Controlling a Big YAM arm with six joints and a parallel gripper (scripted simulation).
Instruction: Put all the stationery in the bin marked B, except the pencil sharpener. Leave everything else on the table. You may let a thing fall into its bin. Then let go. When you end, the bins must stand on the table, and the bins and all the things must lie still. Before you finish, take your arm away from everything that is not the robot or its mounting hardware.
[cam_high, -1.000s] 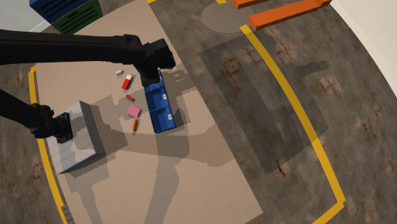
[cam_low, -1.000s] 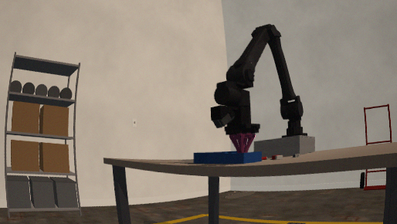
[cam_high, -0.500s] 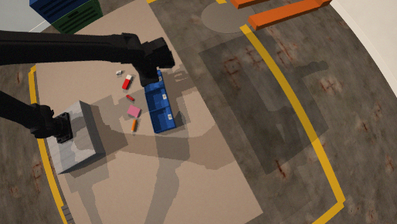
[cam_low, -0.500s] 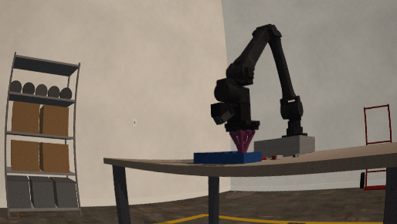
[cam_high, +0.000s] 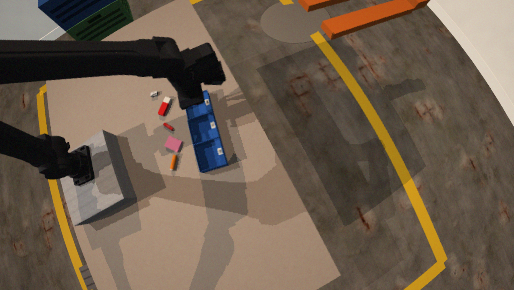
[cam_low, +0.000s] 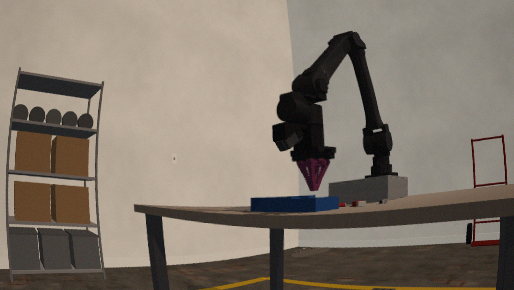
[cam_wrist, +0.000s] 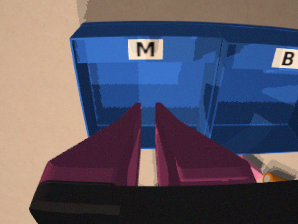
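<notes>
My gripper is now 120 mm past the pink eraser block, 80 mm to the left of it and 50 mm above it. Also, from my hand: red-and-white eraser 120 mm behind, 60 mm to the left, 50 mm below; then small red piece 130 mm behind, 20 mm to the right, 50 mm below; then joined blue bins 10 mm behind, 80 mm to the right, 40 mm below.
</notes>
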